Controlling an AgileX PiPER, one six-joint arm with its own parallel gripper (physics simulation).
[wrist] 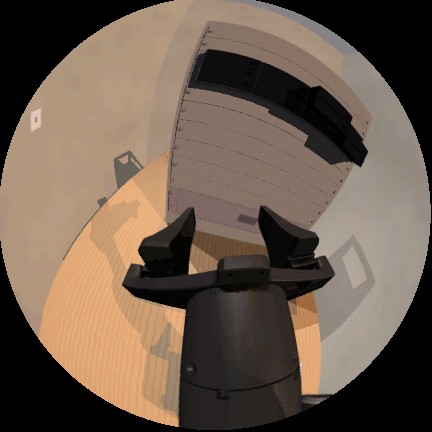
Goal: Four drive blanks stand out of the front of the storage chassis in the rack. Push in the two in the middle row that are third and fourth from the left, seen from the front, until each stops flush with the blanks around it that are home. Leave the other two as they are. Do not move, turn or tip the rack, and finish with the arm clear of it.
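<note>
A rack (253,88) stands in the scene, and the gripper (226,213) is visible too.
</note>
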